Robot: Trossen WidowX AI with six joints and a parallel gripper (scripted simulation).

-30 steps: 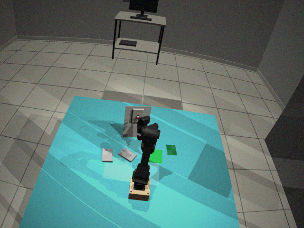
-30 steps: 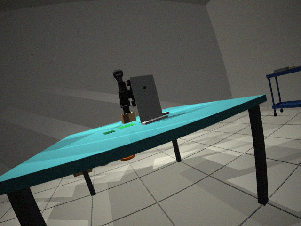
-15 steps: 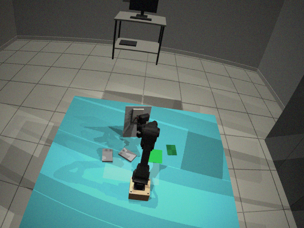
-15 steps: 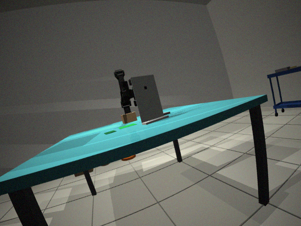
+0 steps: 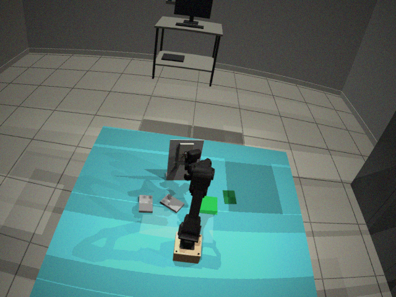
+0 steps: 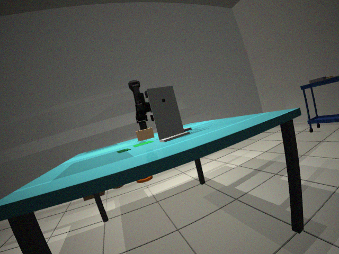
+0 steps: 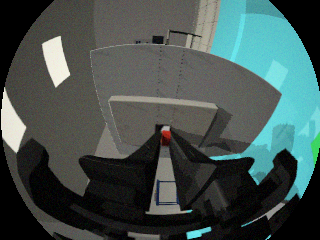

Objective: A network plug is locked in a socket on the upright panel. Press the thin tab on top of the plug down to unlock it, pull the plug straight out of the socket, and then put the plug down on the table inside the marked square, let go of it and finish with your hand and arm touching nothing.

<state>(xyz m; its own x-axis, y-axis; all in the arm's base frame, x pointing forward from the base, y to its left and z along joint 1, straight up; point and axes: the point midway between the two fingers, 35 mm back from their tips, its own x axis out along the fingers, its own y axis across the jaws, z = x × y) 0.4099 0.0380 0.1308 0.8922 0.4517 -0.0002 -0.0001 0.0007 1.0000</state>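
Right now the bright green marked square is 21 cm below my gripper tip, 14 cm to the right of it and 14 cm behind it. Also, from my gripper tip: grey upright panel (8 cm below, 2 cm ahead).
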